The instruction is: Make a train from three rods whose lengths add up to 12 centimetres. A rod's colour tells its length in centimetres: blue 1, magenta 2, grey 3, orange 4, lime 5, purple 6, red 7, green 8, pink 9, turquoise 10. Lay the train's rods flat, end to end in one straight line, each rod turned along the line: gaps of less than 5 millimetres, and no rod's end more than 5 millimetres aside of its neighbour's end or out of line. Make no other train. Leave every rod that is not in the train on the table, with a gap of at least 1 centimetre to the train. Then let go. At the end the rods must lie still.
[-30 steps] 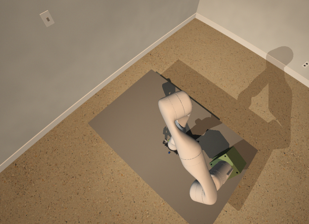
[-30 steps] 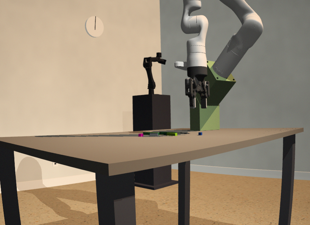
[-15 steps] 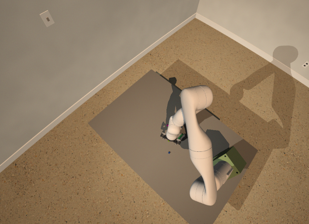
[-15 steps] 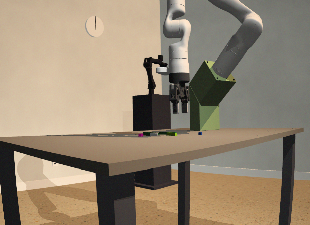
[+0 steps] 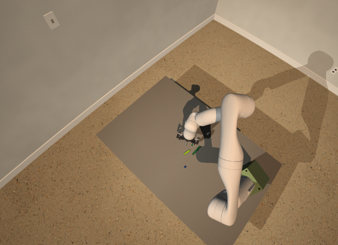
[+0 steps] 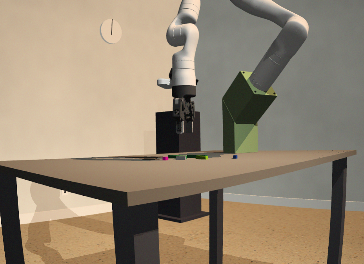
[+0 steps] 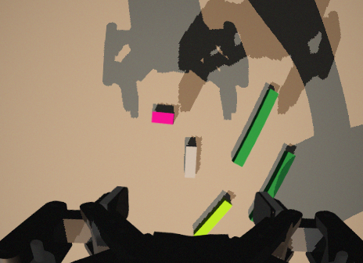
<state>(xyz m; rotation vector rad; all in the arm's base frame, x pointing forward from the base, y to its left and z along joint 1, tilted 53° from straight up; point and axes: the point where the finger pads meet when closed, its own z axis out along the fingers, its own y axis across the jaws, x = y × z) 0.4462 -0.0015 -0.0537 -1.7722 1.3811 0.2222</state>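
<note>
The grey rod lies 10 mm ahead of my hand, 10 mm to the right of it and 80 mm below it. The rest, counted from my hand: magenta rod 50 mm ahead, 40 mm to the right, 80 mm below; lime rod 40 mm behind, 30 mm to the left, 80 mm below; green rod 40 mm behind, 70 mm to the right, 80 mm below.
</note>
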